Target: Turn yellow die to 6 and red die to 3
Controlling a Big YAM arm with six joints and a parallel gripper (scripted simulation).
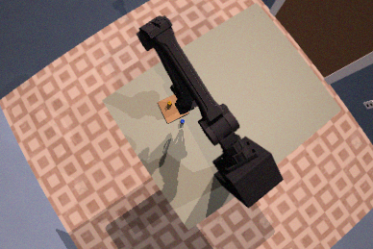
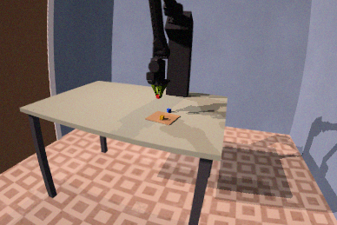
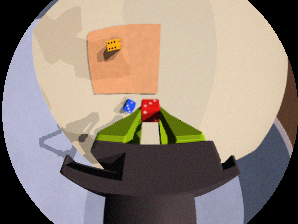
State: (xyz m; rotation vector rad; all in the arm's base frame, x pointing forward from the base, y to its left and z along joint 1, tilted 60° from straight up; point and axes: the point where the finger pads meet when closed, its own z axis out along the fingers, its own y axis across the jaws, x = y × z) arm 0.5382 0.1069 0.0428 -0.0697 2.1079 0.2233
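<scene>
Now: the blue die 9 cm below my hand, 6 cm behind it and 3 cm to the left of it. From my hand the other things lie so: yellow die (9 cm below, 8 cm to the left, 6 cm ahead); then red die (right at my hand); then orange mat (10 cm below, 7 cm to the left, 4 cm ahead).
</scene>
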